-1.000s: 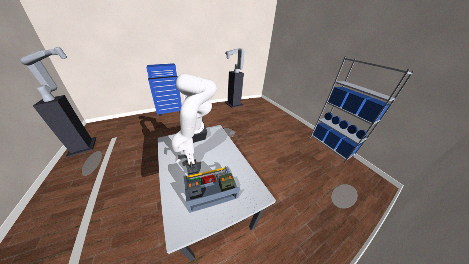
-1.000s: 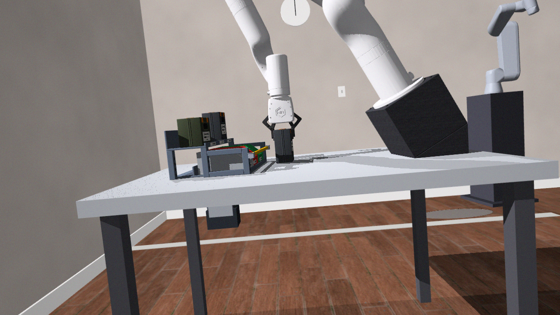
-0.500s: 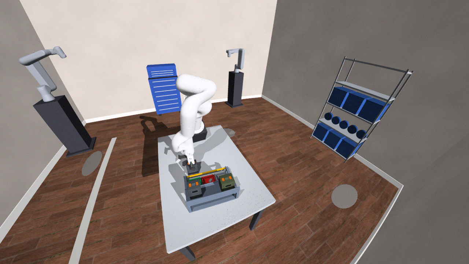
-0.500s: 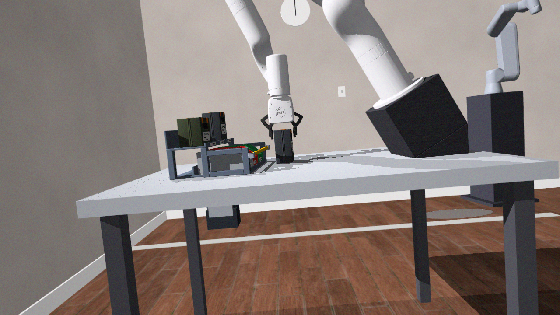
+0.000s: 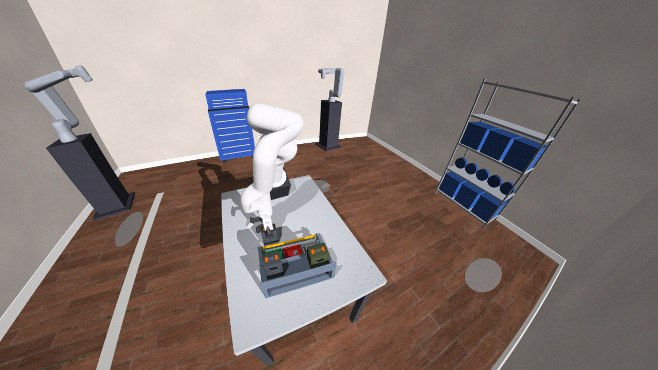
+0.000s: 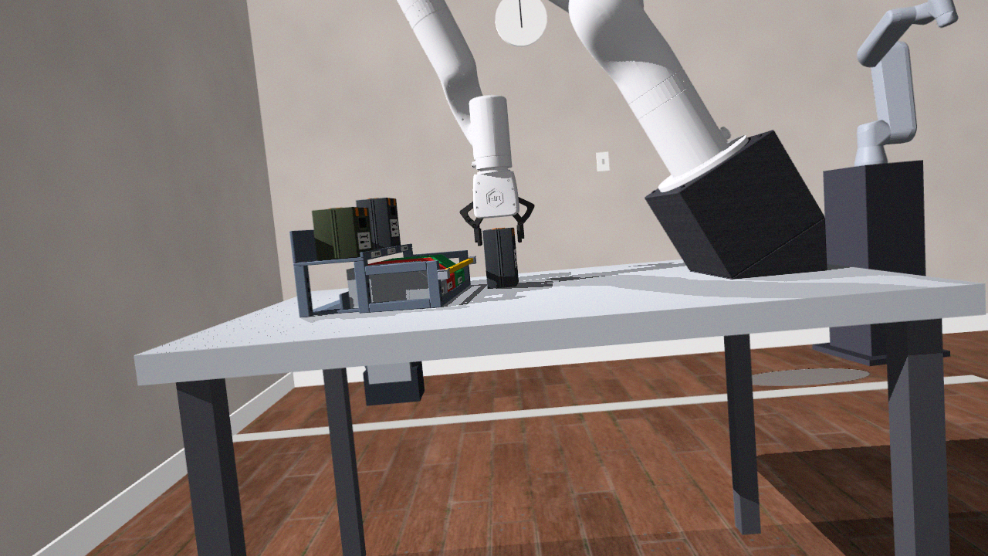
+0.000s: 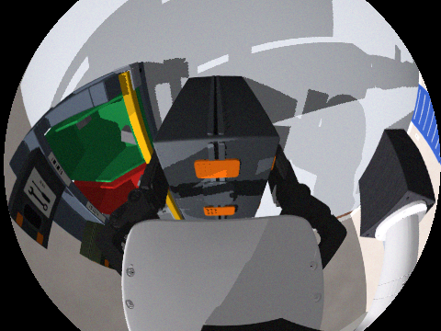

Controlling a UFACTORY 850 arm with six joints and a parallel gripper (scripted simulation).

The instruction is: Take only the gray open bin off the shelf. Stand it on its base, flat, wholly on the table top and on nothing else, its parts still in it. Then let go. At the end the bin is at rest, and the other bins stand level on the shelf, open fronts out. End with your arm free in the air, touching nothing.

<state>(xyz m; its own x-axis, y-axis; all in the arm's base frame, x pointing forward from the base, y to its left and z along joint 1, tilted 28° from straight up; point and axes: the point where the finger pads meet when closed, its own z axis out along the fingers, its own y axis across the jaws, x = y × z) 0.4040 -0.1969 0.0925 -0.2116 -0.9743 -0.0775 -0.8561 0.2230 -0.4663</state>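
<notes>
Right now my hand is 10 cm short of the yellow strip, 9 cm to the right of it and 5 cm above it. From my hand the other things lie so: red bin 21 cm ahead, 6 cm to the left, 6 cm below; then green bin 18 cm ahead, 6 cm below, 4 cm to the right; then dark case 27 cm ahead, 7 cm to the right, 6 cm above.
</notes>
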